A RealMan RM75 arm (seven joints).
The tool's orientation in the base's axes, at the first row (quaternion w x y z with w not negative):
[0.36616, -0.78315, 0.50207, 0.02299]
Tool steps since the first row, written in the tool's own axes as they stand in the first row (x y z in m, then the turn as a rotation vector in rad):
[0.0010, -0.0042, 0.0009, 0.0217, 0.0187, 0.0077]
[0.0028, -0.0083, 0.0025, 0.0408, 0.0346, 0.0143]
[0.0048, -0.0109, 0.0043, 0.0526, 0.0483, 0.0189]
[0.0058, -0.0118, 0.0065, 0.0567, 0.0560, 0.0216]
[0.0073, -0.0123, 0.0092, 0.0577, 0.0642, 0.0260]
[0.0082, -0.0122, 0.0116, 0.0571, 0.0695, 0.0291]
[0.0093, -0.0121, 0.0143, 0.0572, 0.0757, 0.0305]
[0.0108, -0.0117, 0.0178, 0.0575, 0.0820, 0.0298]
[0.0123, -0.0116, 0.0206, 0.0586, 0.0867, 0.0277]
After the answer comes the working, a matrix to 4 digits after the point.
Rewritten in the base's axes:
[0.0042, 0.0007, 0.0013, -0.0017, -0.0164, -0.0247]
[0.0089, 0.0012, 0.0016, -0.0029, -0.0307, -0.0460]
[0.0126, 0.0014, 0.0009, -0.0065, -0.0402, -0.0616]
[0.0145, 0.0021, -0.0006, -0.0098, -0.0435, -0.0695]
[0.0165, 0.0027, -0.0029, -0.0144, -0.0435, -0.0776]
[0.0177, 0.0034, -0.0051, -0.0179, -0.0424, -0.0826]
[0.0191, 0.0041, -0.0075, -0.0224, -0.0431, -0.0870]
[0.0206, 0.0050, -0.0109, -0.0275, -0.0451, -0.0901]
[0.0222, 0.0055, -0.0136, -0.0315, -0.0483, -0.0916]

The tool's axes in the first row as the columns of a matrix, in the base's axes (rounded; the answer above uses it unrounded):
[0.4948, -0.8032, 0.3317]
[-0.7696, -0.2277, 0.5966]
[-0.4037, -0.5504, -0.7308]

